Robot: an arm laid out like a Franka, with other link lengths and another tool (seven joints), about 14 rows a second.
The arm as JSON. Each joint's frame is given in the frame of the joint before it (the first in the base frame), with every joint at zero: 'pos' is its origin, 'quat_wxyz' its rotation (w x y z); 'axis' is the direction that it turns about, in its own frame. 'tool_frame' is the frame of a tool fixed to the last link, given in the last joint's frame.
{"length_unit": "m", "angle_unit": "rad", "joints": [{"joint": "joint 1", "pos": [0.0, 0.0, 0.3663], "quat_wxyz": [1.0, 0.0, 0.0, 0.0], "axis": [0.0, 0.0, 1.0]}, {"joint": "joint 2", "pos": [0.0, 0.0, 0.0], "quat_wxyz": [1.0, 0.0, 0.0, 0.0], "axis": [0.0, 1.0, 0.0]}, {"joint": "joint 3", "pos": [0.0, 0.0, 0.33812], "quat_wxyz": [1.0, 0.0, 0.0, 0.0], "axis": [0.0, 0.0, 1.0]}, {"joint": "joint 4", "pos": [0.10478, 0.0, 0.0], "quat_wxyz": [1.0, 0.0, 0.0, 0.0], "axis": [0.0, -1.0, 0.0]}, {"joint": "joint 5", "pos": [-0.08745, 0.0, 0.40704], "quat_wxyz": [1.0, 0.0, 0.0, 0.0], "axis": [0.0, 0.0, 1.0]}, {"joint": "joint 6", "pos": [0.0, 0.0, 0.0], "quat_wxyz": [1.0, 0.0, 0.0, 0.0], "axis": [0.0, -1.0, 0.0]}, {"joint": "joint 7", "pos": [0.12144, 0.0, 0.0], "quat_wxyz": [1.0, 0.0, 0.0, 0.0], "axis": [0.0, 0.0, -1.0]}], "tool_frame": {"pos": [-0.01, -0.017, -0.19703], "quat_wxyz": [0.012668, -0.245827, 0.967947, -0.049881]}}
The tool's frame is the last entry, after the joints.
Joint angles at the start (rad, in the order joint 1, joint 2, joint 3, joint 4, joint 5, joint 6, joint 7):
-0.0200, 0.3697, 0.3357, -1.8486, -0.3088, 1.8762, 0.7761
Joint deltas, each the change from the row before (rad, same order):
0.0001, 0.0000, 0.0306, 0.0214, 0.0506, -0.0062, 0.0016
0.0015, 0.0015, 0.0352, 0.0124, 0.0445, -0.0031, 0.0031
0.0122, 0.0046, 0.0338, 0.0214, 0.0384, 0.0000, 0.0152
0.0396, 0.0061, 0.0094, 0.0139, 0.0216, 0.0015, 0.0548
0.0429, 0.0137, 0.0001, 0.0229, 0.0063, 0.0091, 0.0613
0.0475, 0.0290, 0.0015, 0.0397, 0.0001, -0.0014, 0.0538
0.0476, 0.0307, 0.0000, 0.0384, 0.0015, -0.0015, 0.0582
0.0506, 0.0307, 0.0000, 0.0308, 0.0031, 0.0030, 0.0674
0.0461, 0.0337, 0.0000, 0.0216, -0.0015, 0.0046, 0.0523
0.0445, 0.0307, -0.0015, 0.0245, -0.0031, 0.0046, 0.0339
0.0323, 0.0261, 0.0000, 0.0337, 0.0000, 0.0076, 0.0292
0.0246, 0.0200, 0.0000, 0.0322, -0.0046, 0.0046, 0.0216
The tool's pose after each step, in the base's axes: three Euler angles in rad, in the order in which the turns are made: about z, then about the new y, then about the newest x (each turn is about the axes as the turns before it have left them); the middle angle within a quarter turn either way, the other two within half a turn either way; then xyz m. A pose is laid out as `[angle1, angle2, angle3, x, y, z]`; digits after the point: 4 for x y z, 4 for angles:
[-2.9874, -0.2639, -2.8702, 0.6180, 0.1722, 0.2712]
[-2.9694, -0.2633, -2.9209, 0.6121, 0.2013, 0.2773]
[-2.9526, -0.2527, -2.9666, 0.6068, 0.2361, 0.2863]
[-2.9678, -0.2460, -2.9791, 0.5968, 0.2705, 0.2896]
[-2.9910, -0.2282, -2.9815, 0.5918, 0.3010, 0.2919]
[-3.0005, -0.2190, -2.9851, 0.5867, 0.3344, 0.2917]
[-3.0168, -0.2142, -2.9882, 0.5795, 0.3670, 0.2894]
[-3.0395, -0.2137, -2.9893, 0.5673, 0.4010, 0.2839]
[-3.0493, -0.2217, -2.9855, 0.5526, 0.4302, 0.2721]
[-3.0435, -0.2246, -2.9853, 0.5394, 0.4571, 0.2630]
[-3.0456, -0.2160, -2.9969, 0.5336, 0.4800, 0.2611]
[-3.0461, -0.2031, -3.0063, 0.5310, 0.4976, 0.2623]

